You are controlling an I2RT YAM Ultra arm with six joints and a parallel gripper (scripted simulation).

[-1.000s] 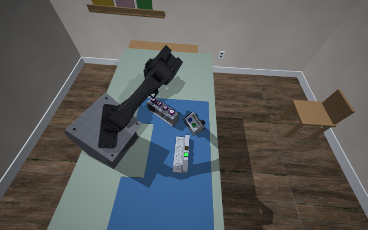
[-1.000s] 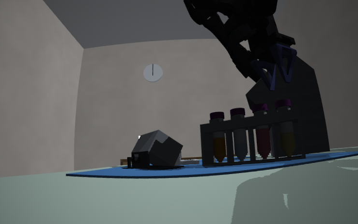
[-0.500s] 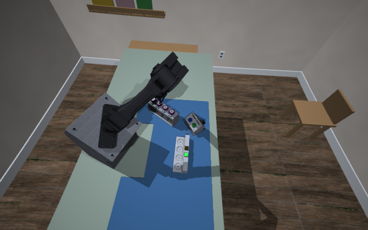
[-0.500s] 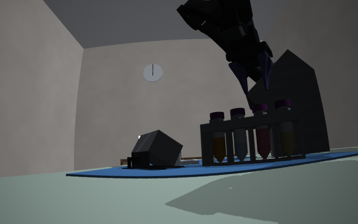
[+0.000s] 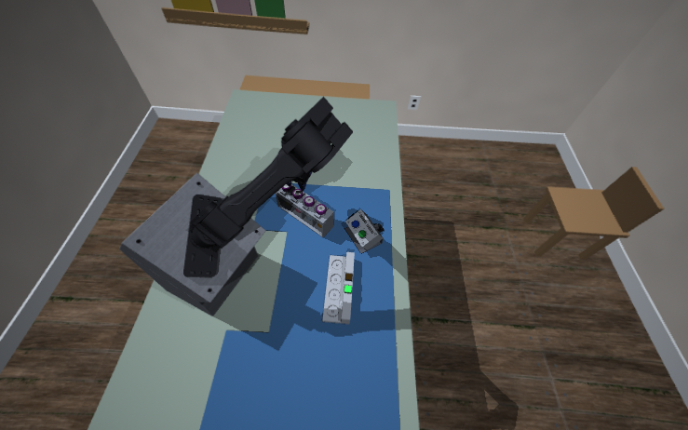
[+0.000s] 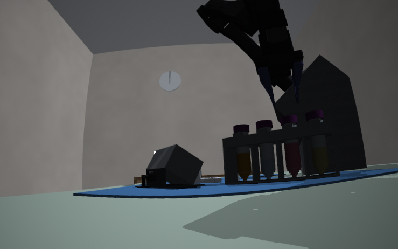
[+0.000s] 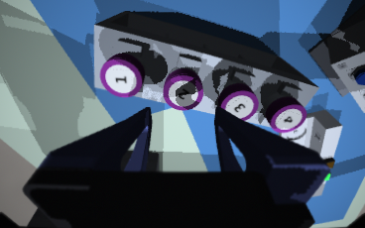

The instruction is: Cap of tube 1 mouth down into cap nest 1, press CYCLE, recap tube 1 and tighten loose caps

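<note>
Right now the threaded neck of tube 1 is 3 cm behind my hand, 4 cm to the left of it and 4 cm below it. The rest, counted from my hand: green ready key 19 cm ahead, 18 cm to the right, 9 cm below; then key desk 19 cm ahead, 16 cm to the right, 10 cm below; then blue cycle key 18 cm ahead, 13 cm to the right, 9 cm below.
</note>
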